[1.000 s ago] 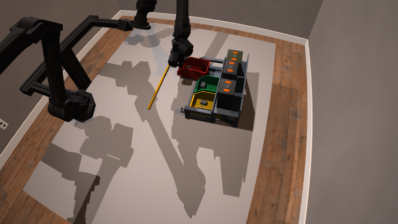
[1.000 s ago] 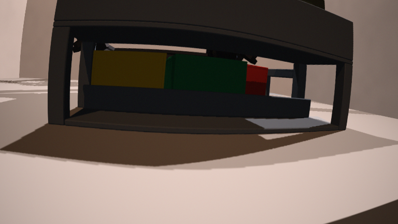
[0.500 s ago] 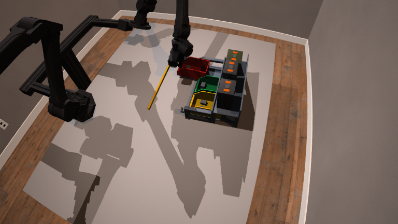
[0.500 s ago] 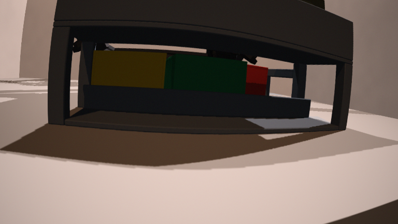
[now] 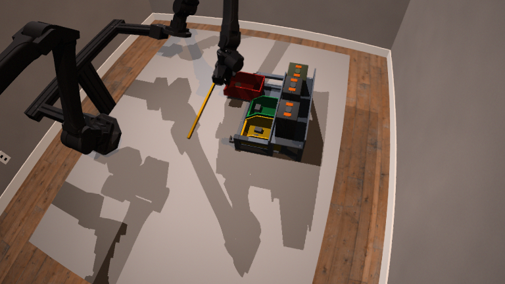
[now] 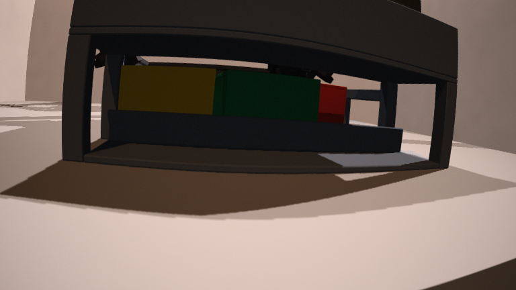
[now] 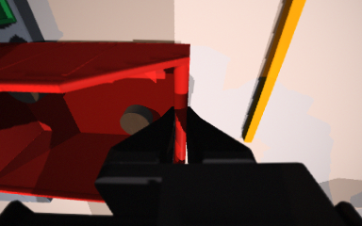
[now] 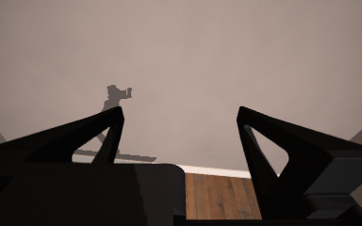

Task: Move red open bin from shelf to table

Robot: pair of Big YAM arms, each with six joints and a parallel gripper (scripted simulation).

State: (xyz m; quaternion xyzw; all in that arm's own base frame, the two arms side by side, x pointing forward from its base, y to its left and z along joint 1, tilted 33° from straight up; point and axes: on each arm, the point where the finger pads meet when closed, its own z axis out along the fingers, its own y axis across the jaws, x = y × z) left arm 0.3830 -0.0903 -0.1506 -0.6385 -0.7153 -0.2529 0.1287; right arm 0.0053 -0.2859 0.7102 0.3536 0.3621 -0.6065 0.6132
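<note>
Right now the red open bin is 8 cm ahead of my left hand. Round my left hand: grey shelf 25 cm ahead, 11 cm to the right, 2 cm above; green bin 22 cm ahead, 11 cm to the right, 1 cm below.
</note>
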